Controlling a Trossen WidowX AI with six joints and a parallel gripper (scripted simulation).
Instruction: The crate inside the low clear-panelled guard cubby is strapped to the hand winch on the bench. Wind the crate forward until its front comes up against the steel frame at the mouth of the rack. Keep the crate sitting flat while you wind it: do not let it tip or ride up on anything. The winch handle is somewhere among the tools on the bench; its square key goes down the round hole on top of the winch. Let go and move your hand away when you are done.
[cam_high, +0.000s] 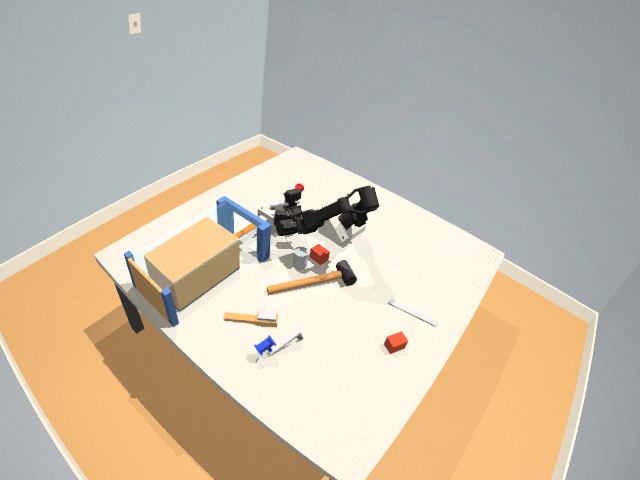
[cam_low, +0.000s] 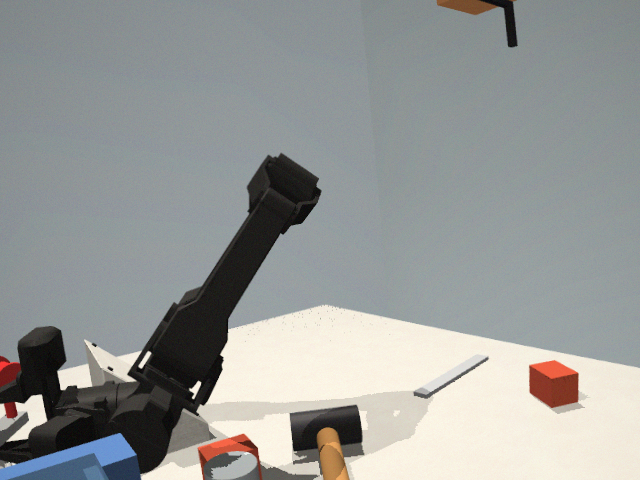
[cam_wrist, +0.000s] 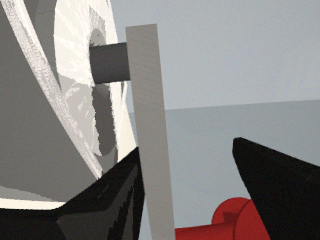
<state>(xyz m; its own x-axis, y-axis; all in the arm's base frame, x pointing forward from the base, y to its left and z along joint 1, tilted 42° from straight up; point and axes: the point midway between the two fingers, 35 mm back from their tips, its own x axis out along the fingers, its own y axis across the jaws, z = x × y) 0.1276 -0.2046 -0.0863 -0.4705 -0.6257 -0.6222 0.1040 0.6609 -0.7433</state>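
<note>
Now: gripper tip 1 cm past the grey crank bar, 2 cm to the right of it and 1 cm above it. The rest, counted from my gripper tip: grey winch (3 cm ahead, 3 cm to the right, 10 cm below); then blue frame (20 cm ahead, 3 cm to the right, 2 cm below); then red knob (4 cm behind, 4 cm to the left, 2 cm above).
</note>
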